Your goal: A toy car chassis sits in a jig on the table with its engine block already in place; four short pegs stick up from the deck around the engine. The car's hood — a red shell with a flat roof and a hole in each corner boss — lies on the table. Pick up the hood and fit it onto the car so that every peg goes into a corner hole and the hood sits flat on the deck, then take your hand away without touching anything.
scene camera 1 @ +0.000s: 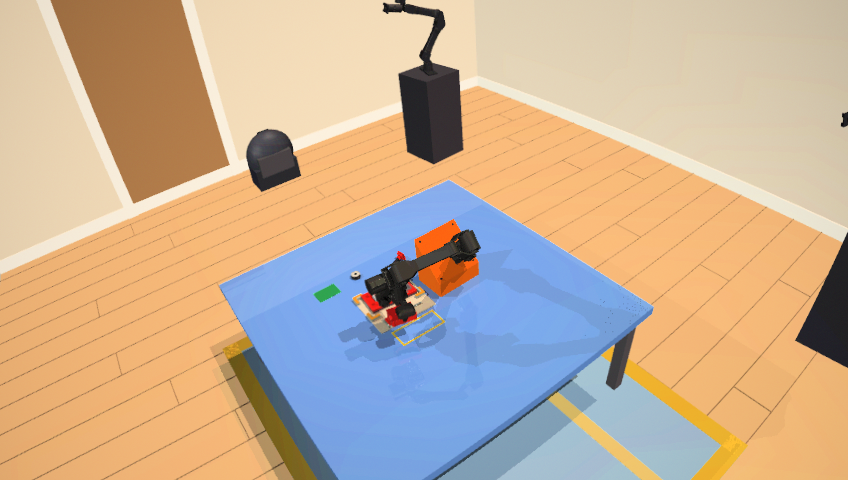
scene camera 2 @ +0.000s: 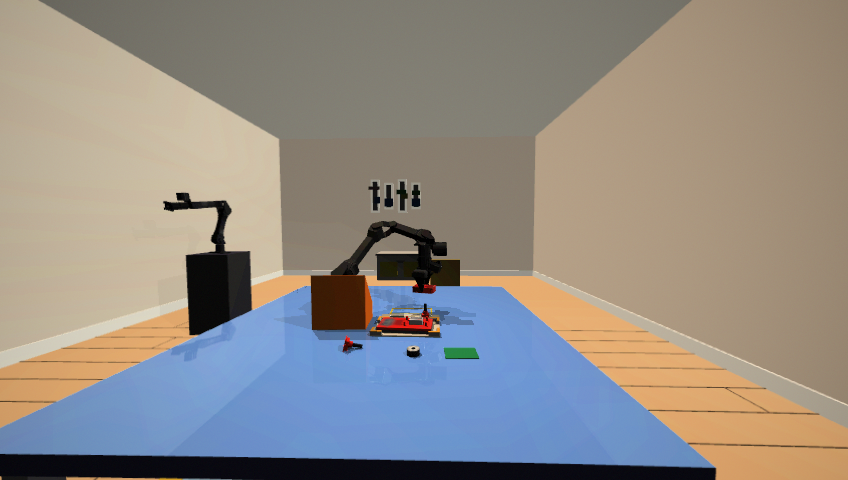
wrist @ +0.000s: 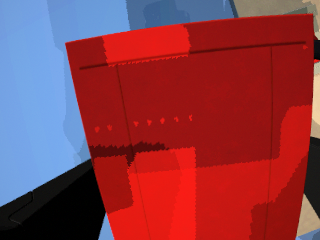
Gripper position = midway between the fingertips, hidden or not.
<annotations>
My gripper (scene camera 1: 401, 315) carries a red hood (wrist: 203, 123).
</annotations>
